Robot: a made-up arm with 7 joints.
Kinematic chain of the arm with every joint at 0, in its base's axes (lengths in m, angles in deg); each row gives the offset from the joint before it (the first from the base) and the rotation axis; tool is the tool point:
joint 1: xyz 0 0 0.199 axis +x
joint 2: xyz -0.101 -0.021 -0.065 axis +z
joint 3: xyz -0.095 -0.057 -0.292 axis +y
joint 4: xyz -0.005 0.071 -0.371 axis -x
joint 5: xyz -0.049 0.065 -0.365 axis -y
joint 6: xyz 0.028 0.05 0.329 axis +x
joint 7: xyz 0 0.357 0.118 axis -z
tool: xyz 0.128 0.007 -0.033
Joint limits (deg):
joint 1: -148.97..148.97
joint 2: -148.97..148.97
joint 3: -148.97..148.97
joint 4: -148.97..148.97
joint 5: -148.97..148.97
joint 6: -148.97..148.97
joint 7: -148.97..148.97
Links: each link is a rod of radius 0.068 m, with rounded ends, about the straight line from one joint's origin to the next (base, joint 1, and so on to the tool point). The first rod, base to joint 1, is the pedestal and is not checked.
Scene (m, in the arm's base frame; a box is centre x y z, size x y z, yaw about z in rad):
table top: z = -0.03
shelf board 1: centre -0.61 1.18 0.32 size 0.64 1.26 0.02 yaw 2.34
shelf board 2: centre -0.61 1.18 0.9 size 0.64 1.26 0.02 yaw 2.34
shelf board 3: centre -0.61 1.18 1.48 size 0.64 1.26 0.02 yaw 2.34
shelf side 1: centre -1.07 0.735 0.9 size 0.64 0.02 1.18 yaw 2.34
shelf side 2: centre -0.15 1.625 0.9 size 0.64 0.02 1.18 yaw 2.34
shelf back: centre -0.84 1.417 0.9 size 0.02 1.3 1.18 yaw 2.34
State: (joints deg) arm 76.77 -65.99 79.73 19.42 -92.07 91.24 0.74
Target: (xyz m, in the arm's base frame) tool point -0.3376 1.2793 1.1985
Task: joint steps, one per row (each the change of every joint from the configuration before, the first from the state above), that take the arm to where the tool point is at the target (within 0.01 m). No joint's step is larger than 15 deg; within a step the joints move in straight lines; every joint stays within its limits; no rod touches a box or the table.
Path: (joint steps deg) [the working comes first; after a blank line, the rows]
Joints at the target: 88.91 -77.86 69.06 8.08 -119.97 80.31 -8.98
Straight joint move there: touches shelf board 2.

1: 3.67 -2.54 3.61 0.02 13.91 -0.23 1.01
2: 3.67 -2.55 3.61 0.01 13.90 -0.23 1.01
3: 3.67 -2.54 3.61 0.02 13.91 -0.24 1.01
4: 3.67 -2.55 3.61 0.02 13.90 -0.23 1.01
5: 0.79 -3.18 -1.04 -4.84 -12.43 -2.66 -1.55
6: 0.79 -3.19 -1.04 -4.83 -12.43 -2.66 -1.55
7: 0.79 -3.19 -1.03 -4.83 -12.43 -2.66 -1.55
8: 0.79 -3.19 -1.04 -4.83 -12.43 -2.67 -1.55
9: -1.90 3.69 -6.98 2.64 -11.27 0.22 -2.52
10: -1.90 3.68 -6.99 2.64 -11.26 0.21 -2.52
11: -1.90 3.69 -6.99 2.64 -11.27 0.22 -2.52

